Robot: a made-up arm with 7 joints.
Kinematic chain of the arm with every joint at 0, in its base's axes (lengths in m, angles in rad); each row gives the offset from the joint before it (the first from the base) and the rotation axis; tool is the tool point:
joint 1: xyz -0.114 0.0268 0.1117 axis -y
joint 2: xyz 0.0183 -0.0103 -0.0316 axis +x
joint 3: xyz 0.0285 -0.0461 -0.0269 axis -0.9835 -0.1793 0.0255
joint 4: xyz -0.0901 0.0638 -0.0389 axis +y
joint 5: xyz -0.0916 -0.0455 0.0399 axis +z
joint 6: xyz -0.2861 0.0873 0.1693 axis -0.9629 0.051 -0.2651
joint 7: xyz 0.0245 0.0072 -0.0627 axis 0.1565 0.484 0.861
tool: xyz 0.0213 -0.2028 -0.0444
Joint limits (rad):
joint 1: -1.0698..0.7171
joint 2: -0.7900..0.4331
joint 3: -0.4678..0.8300
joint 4: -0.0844..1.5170
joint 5: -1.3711..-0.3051
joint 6: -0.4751..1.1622
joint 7: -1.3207..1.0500
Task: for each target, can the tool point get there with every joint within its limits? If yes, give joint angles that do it. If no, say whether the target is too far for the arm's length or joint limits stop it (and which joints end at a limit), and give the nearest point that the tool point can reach.
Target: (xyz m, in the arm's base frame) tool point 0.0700 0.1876 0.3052
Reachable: yes | joints -0.7733 0.1428 0.2564 1.0286 -1.1958 0.8825 0.4878
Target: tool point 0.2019 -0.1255 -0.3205
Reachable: no: joint limits stop it (at a limit: joint 1, joint 2, joint 3, joint 4, joint 5, joint 6, joint 7) | nearest point 0.0442 -0.0913 -0.3404 | short by 0.163 m
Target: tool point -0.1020 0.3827 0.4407
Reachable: yes | joints -0.5414 -0.5258 0.0944 0.8856 -0.5021 0.8927 -0.8862
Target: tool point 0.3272 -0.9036 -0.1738
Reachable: no: too far | nearest point 0.2162 -0.3447 0.0297 | short by 0.605 m
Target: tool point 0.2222 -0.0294 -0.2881
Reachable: no: joint limits stop it (at a limit: joint 2, joint 3, joint 4, joint 5, joint 6, joint 7) | nearest point 0.1712 0.0561 -0.2275 | short by 0.117 m
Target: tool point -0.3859 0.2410 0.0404
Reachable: yes | joints -0.2019 -0.4612 0.7080 0.7617 -0.9222 -0.1484 -0.3104
